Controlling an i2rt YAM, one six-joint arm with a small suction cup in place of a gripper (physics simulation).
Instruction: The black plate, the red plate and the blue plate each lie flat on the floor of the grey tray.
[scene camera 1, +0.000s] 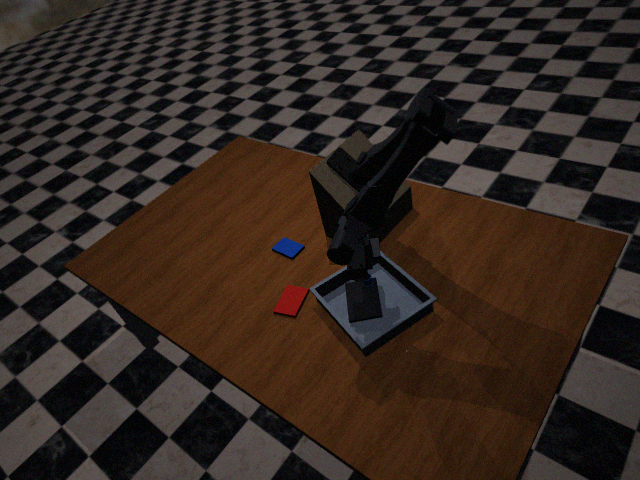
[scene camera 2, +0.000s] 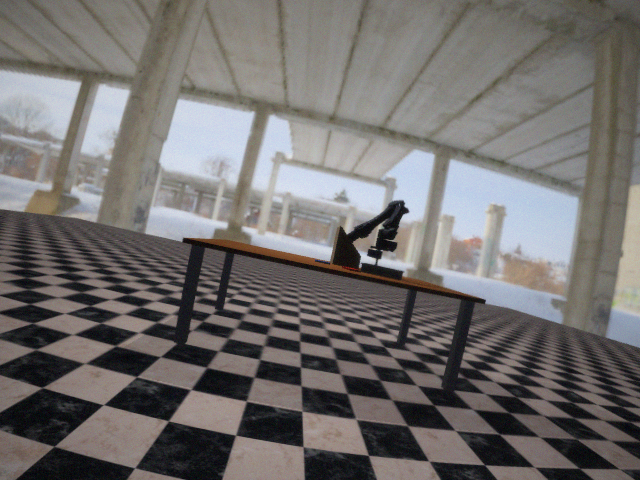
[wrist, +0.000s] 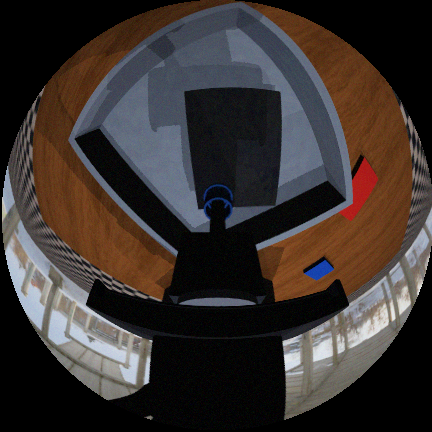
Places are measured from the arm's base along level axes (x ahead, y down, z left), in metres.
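Pixels of known places: hand, its tool point: (scene camera 1: 369, 285) (wrist: 217, 190); arm's base, origin of its link: (scene camera 1: 357, 178) (scene camera 2: 347, 239).
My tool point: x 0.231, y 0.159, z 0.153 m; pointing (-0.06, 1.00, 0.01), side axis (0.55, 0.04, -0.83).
Ahead of a thing's pixels: the offset from my tool point to its middle. Level surfaces: height alone.
My suction cup (wrist: 217, 200) (scene camera 1: 365, 281) holds the black plate {dx +0.049, dy -0.002, dz +0.011 m} (scene camera 1: 363, 300) (wrist: 235, 144) by its near edge, over the floor of the grey tray {dx +0.044, dy -0.010, dz +0.035 m} (scene camera 1: 413, 289) (wrist: 132, 137) (scene camera 2: 382, 270). The plate hangs low inside the tray walls; I cannot tell if it touches the floor. The red plate {dx +0.131, dy +0.011, dz -0.174 m} (scene camera 1: 290, 300) (wrist: 362, 189) lies flat on the wooden table just left of the tray. The blue plate {dx -0.033, dy +0.011, dz -0.316 m} (scene camera 1: 288, 247) (wrist: 318, 268) lies flat on the table farther back to the left.
The arm's tan base block (scene camera 1: 330, 180) (scene camera 2: 342, 250) stands on the wooden table {dy +0.016 m} (scene camera 1: 196, 242) (scene camera 2: 248, 249) behind the tray. The table stands on a checkered floor (scene camera 1: 103, 103).
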